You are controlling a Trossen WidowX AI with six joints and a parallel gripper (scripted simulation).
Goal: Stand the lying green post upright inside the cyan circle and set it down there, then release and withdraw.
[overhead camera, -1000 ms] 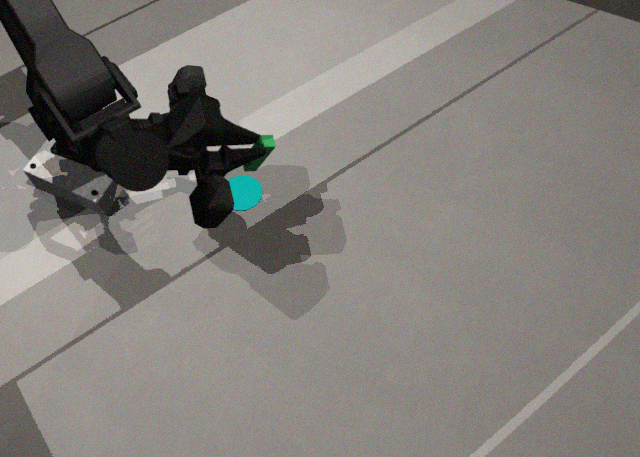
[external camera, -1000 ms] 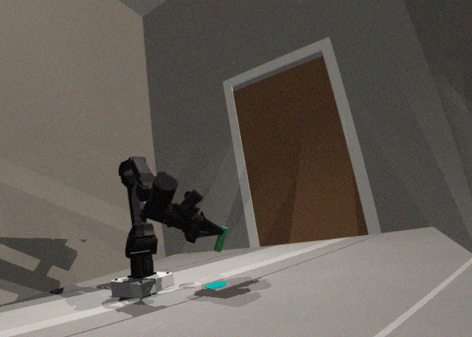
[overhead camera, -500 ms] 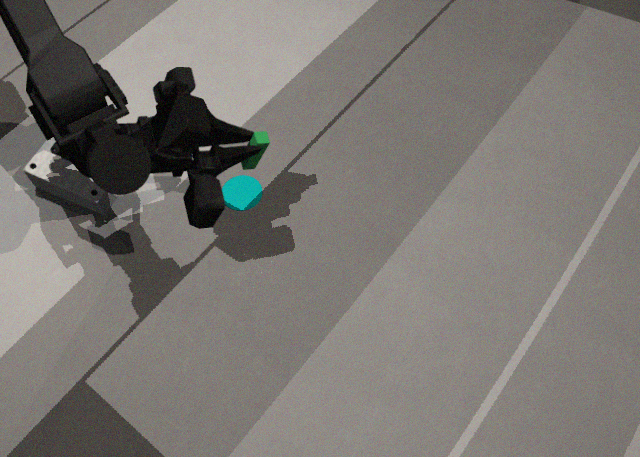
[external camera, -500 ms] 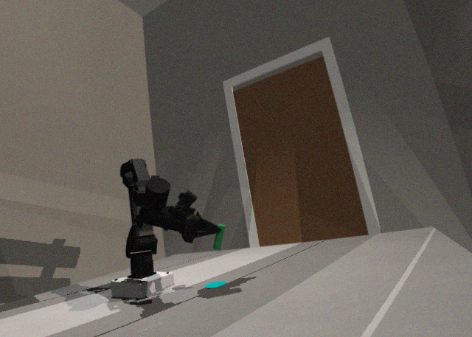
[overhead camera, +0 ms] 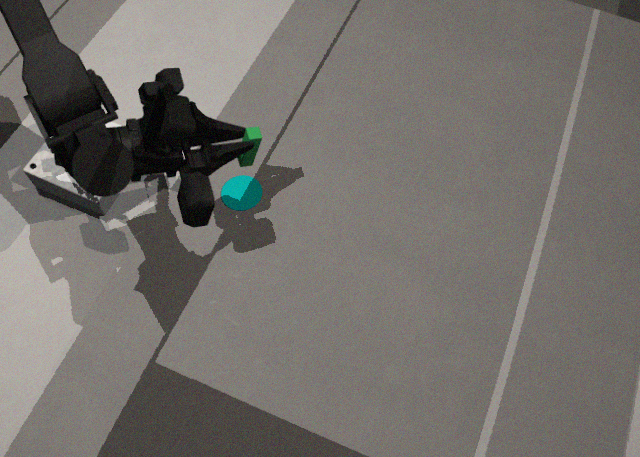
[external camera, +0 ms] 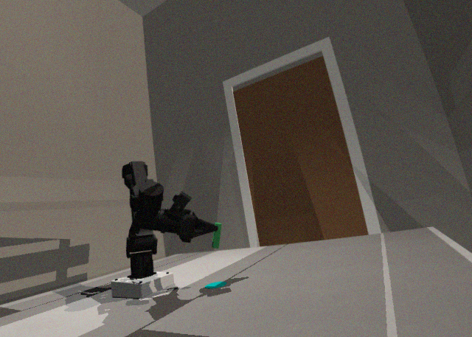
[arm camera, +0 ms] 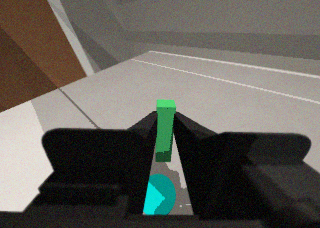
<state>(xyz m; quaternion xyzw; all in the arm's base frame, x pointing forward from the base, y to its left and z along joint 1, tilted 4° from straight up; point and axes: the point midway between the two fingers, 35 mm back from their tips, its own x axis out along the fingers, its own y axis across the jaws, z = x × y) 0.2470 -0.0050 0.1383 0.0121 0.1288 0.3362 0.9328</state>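
My gripper tip is 30 mm past the cyan circle and 150 mm above it. From my gripper tip the other things lie so: green post: 20 mm below.
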